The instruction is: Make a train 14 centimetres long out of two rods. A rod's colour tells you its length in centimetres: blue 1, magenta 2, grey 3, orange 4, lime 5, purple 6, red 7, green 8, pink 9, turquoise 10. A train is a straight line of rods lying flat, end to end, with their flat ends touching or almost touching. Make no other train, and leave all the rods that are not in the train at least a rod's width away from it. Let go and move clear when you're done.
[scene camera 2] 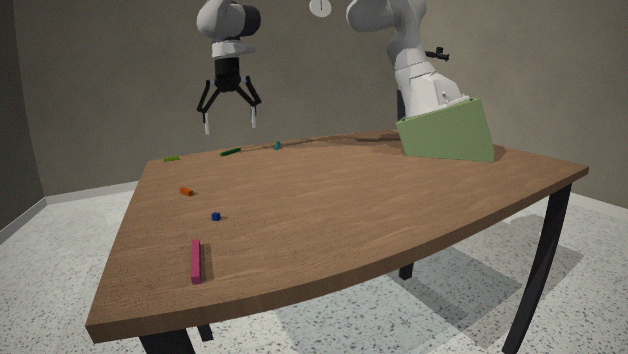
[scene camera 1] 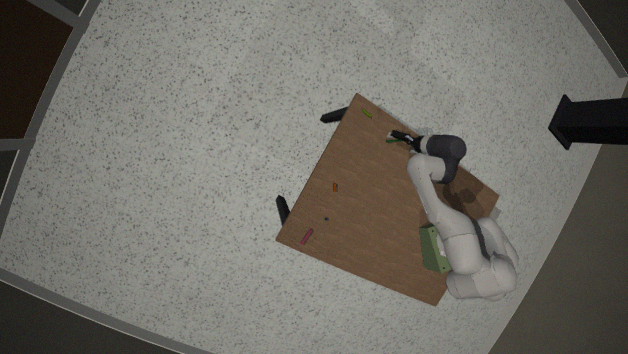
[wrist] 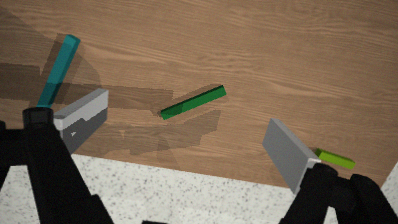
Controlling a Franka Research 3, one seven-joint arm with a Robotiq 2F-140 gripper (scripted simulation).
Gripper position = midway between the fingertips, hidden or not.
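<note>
I can see a turquoise rod [wrist: 71, 43] and a green rod [wrist: 219, 91]. My own gripper [scene camera 2: 230, 130] is in view along with them, and the wrist view shows the gripper too [wrist: 189, 118].
</note>
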